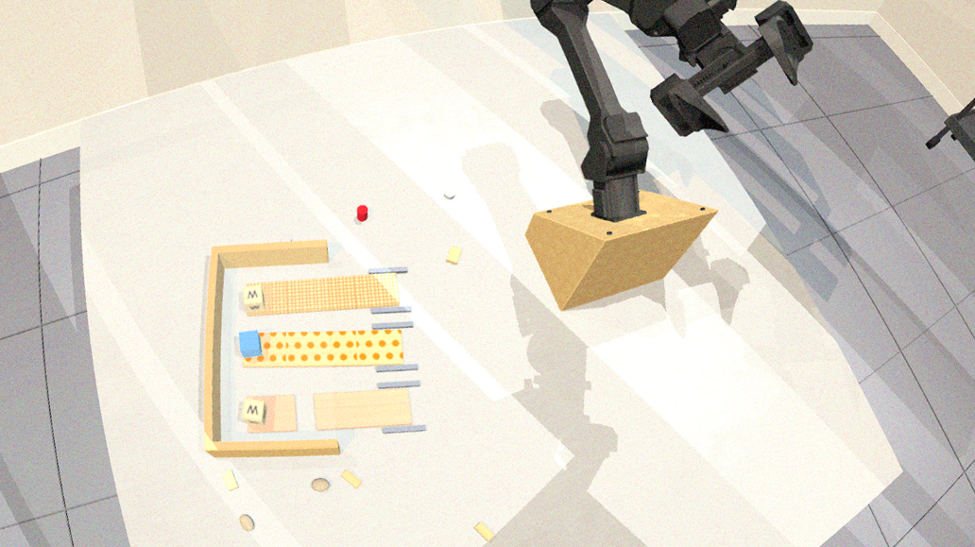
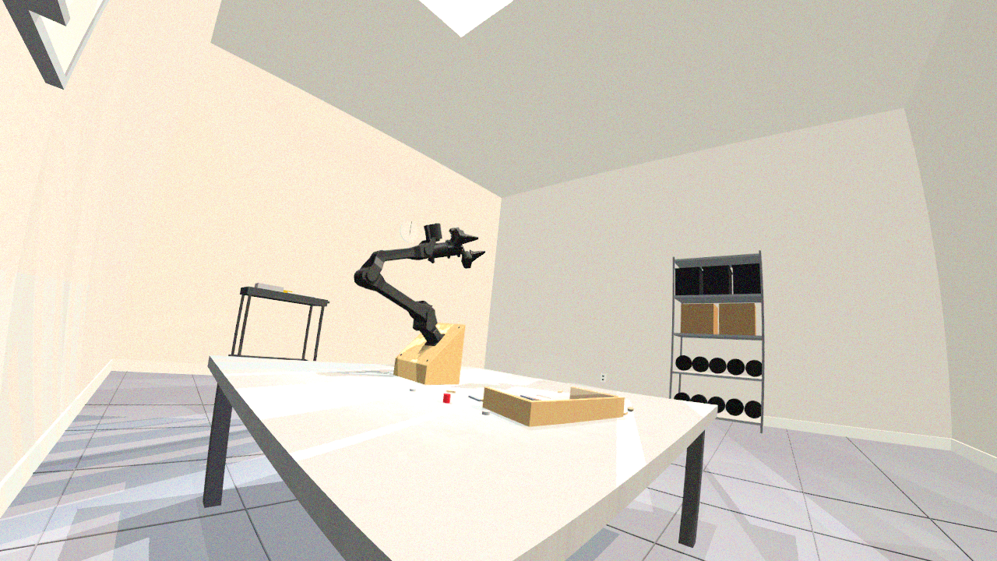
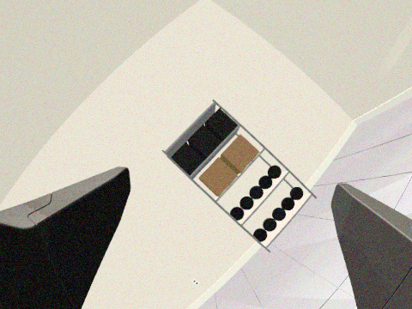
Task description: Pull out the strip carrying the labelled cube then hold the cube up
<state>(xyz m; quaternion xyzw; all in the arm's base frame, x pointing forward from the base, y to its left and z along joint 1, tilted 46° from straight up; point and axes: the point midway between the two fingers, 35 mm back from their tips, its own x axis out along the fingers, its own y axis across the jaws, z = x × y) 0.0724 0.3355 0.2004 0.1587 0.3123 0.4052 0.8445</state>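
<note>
Now: the small red cylinder 26 cm ahead of my gripper tip, 33 cm to the right of it and 53 cm below it.
</note>
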